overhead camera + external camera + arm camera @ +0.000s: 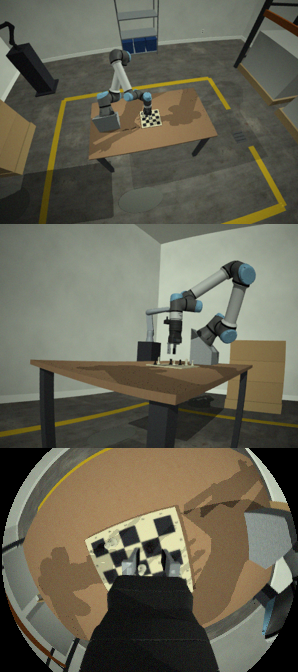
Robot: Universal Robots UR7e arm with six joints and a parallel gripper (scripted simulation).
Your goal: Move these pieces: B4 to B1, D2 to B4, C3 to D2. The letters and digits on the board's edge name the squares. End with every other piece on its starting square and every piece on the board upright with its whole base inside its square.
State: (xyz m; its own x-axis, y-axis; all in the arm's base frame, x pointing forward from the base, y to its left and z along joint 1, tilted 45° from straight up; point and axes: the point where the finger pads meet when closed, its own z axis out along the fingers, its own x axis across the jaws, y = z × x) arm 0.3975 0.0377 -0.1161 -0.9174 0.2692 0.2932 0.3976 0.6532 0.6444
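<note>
Now: the black piece 60 mm below my hand. Also, from my hand: white piece: 40 mm behind, 80 mm to the left, 60 mm below; then chessboard: 40 mm ahead, 40 mm to the left, 80 mm below.
</note>
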